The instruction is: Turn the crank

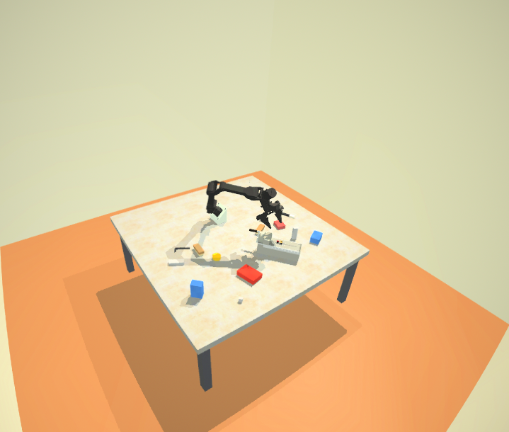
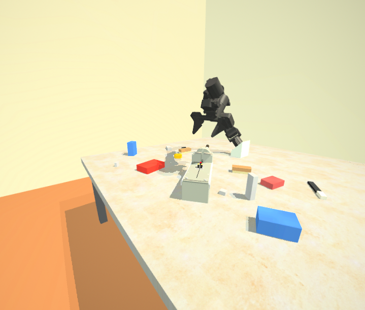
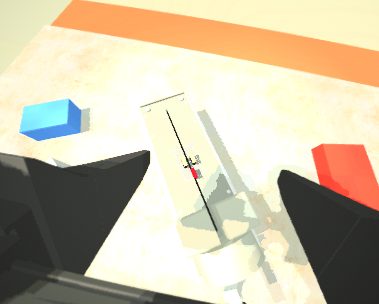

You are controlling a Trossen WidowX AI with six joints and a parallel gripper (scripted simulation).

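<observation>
Now: gripper tip 100 mm past the crank, 70 mm to the left of it and 90 mm above it. The rest, counted from my gripper tip: brown crank handle 120 mm behind, 80 mm to the right, 80 mm below; then red pointer 20 mm ahead, 10 mm to the left, 110 mm below; then small red block 200 mm behind, 220 mm to the left, 180 mm below.
</observation>
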